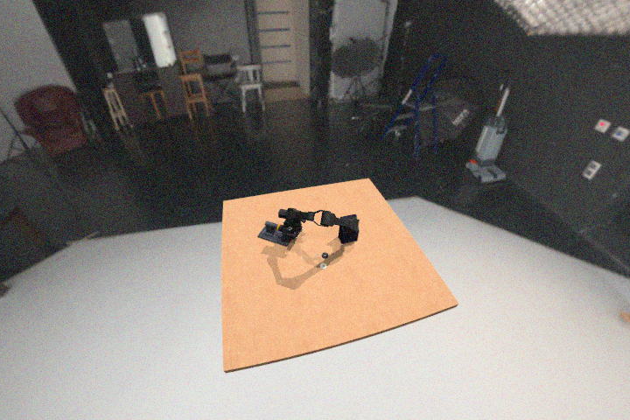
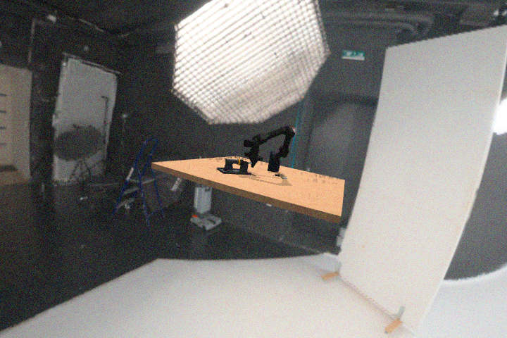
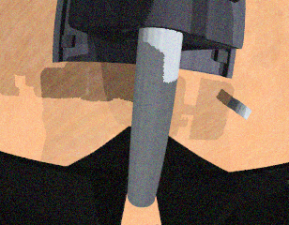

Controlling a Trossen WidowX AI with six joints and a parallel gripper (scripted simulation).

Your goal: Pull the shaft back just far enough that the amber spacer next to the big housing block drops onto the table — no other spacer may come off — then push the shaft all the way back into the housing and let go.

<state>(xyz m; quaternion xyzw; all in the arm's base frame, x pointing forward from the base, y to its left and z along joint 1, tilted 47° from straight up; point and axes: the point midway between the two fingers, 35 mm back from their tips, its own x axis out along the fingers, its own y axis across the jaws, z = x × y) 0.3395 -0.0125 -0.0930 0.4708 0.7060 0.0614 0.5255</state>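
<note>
My gripper tip is 5 cm short of the light grey shaft, 4 cm to the left of it and 3 cm below it. Round my gripper tip: amber spacer (10 cm ahead, 8 cm to the right, 3 cm above); dark grey support block (13 cm ahead, 10 cm to the right).
</note>
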